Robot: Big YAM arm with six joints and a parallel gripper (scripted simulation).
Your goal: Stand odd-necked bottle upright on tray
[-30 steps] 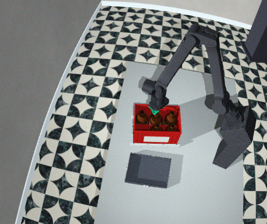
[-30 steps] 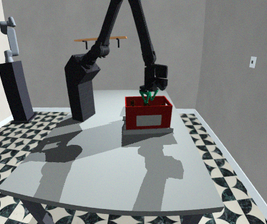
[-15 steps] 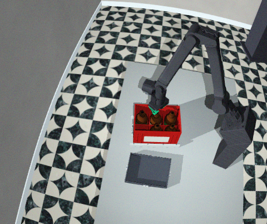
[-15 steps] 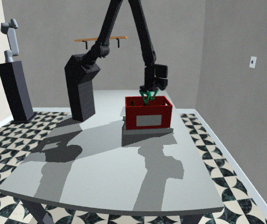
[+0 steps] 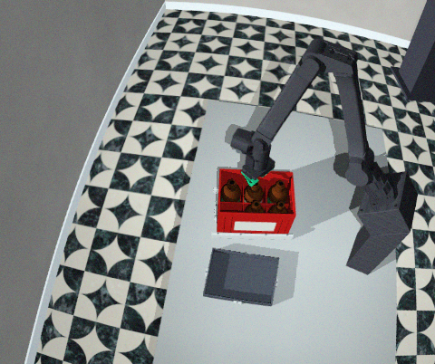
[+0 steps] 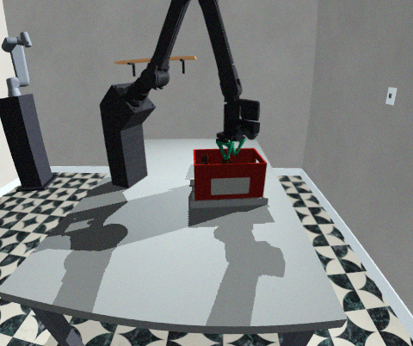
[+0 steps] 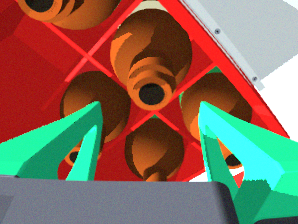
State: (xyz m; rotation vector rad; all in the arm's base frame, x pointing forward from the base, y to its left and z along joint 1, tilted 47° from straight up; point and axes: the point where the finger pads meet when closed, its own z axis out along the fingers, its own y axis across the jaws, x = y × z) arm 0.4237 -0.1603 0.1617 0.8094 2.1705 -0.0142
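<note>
The glass bottle is 10 cm below my hand. The rest, counted from my hand: crate 4 cm to the left, 11 cm below; then dark grey tray 6 cm ahead, 31 cm to the left, 18 cm below.
</note>
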